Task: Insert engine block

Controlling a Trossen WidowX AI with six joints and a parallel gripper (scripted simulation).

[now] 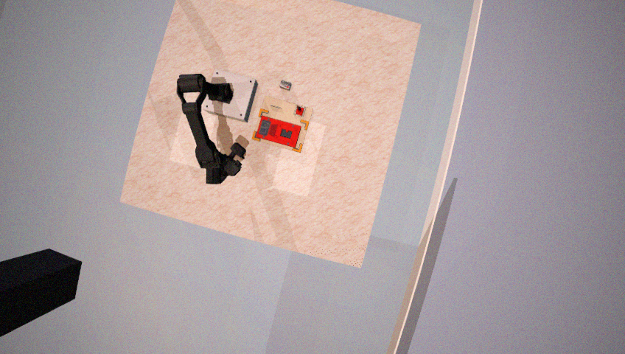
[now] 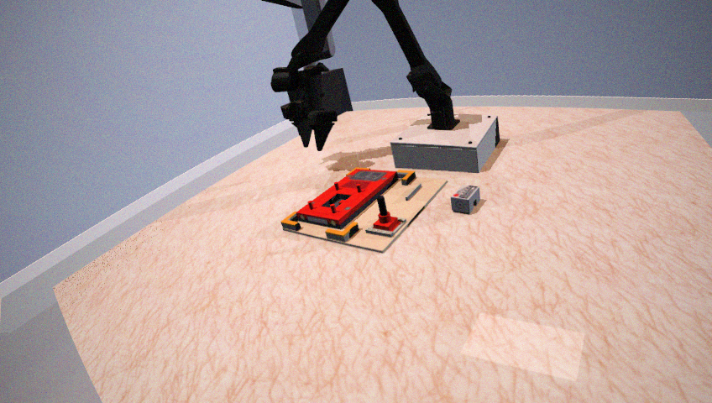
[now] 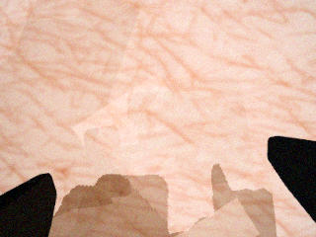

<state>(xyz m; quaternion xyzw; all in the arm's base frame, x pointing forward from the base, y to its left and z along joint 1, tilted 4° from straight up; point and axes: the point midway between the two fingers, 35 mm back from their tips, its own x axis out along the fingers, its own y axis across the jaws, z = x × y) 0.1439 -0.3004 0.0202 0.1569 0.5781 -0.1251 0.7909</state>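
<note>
Right now my gripper tip is 100 mm short of the engine block, 450 mm to the right of it and 50 mm above it.
</note>
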